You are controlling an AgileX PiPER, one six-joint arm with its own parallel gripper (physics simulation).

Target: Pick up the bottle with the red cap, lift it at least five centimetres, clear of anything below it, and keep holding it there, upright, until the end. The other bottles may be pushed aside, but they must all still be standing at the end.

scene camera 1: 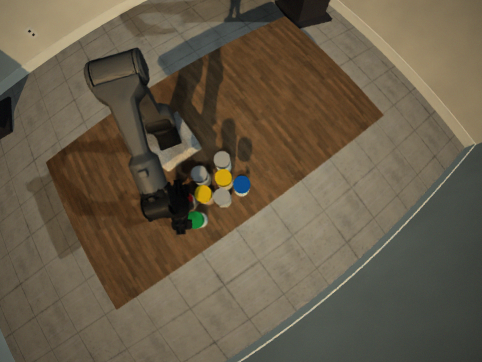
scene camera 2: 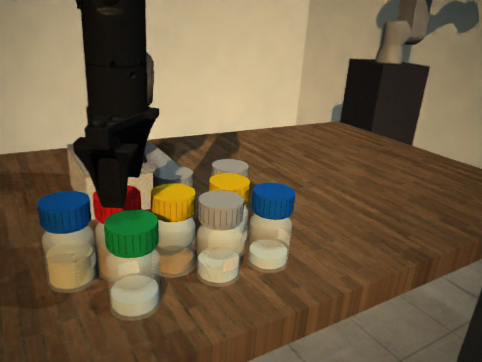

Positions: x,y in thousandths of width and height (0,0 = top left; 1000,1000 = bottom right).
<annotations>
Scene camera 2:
my gripper: 254,523
green-capped bottle: 277,731
yellow-capped bottle: 362,565
red-capped bottle: 277,543
yellow-capped bottle: 491,507
blue-capped bottle: 561,631
grey-capped bottle: 455,656
</annotations>
